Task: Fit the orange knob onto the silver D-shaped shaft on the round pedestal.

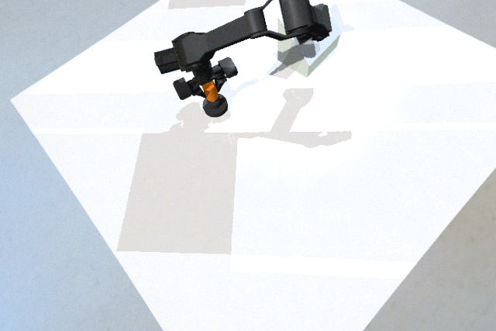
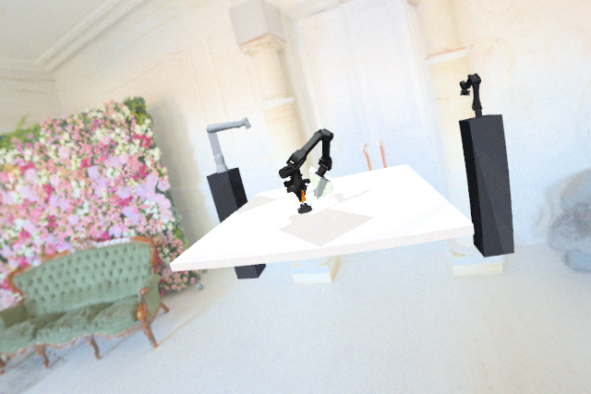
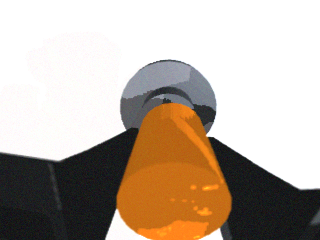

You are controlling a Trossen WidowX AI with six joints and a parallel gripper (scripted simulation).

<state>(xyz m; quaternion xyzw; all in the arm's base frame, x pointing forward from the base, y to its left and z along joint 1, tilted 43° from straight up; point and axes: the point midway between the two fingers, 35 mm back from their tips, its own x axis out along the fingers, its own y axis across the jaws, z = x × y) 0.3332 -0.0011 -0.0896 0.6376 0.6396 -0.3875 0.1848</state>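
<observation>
The orange knob is 3 cm above my gripper tip. Also, from my gripper tip: dark round pedestal 4 cm below.
</observation>
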